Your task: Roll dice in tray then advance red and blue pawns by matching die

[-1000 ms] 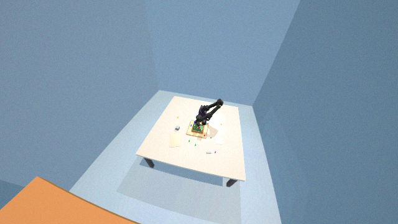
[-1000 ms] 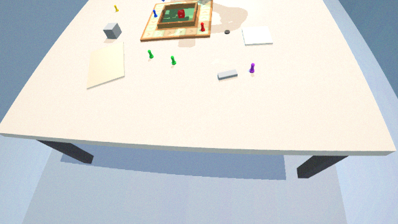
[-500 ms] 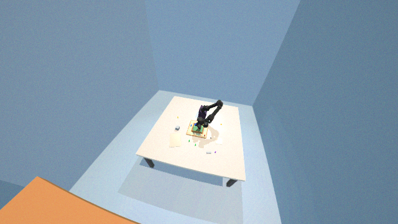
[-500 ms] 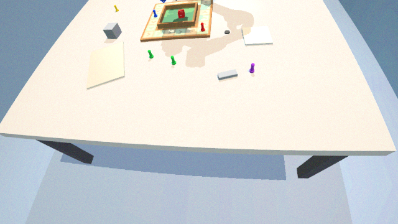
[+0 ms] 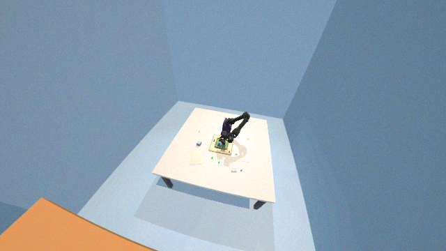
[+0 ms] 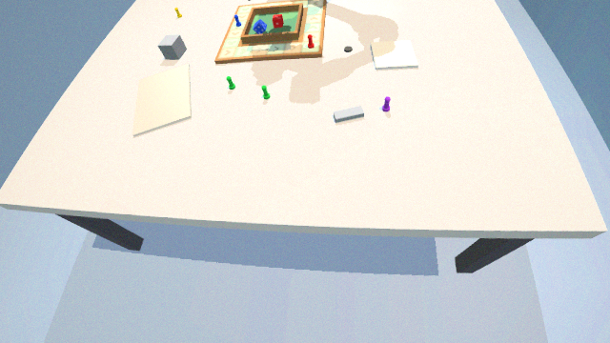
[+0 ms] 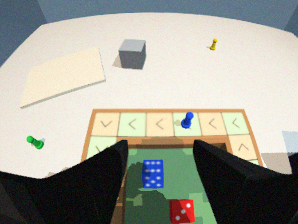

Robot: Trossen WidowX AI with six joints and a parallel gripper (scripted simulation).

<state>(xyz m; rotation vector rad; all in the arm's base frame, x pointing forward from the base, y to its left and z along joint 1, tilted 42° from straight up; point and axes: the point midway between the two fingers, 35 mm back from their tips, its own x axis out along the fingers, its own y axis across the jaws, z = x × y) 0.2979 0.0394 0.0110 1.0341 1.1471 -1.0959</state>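
Right now the red pawn is 160 mm to the left of my gripper tip, 100 mm below it and 50 mm ahead of it. The rest, counted from my gripper tip: blue pawn: 100 mm below, 80 mm to the right, 40 mm behind; then green-floored tray: 120 mm below, 40 mm behind, 30 mm to the left; then grey cube: 240 mm to the right, 100 mm below, 90 mm ahead.
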